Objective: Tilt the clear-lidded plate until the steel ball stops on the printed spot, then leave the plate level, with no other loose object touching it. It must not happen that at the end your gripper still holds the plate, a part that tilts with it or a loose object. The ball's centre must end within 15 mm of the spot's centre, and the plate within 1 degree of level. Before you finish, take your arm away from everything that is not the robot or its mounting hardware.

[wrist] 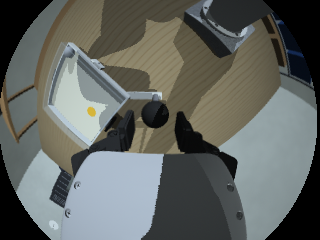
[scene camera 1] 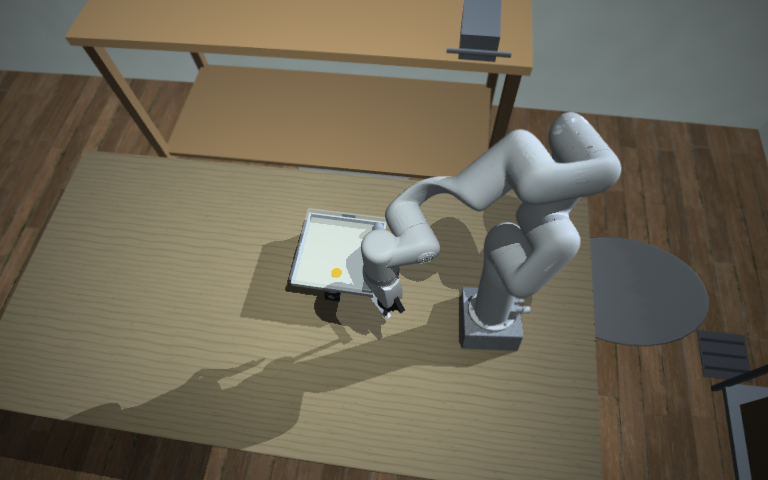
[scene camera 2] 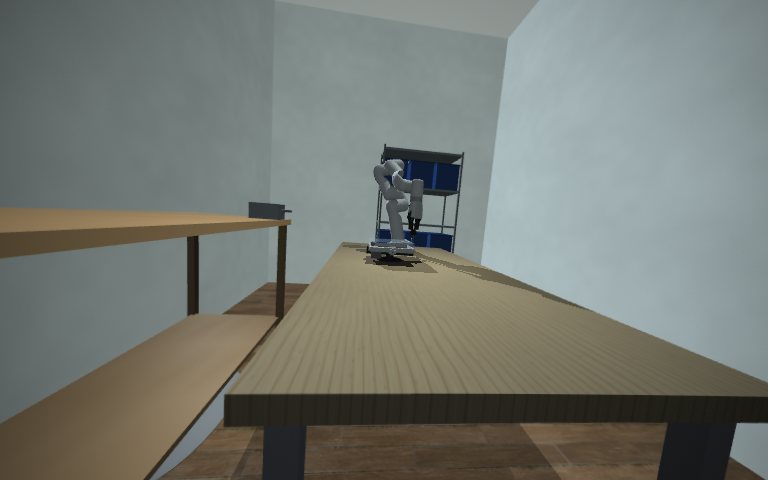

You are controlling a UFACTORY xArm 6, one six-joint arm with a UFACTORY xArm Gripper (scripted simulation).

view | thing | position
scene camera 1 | my gripper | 385,298
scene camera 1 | clear-lidded plate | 328,257
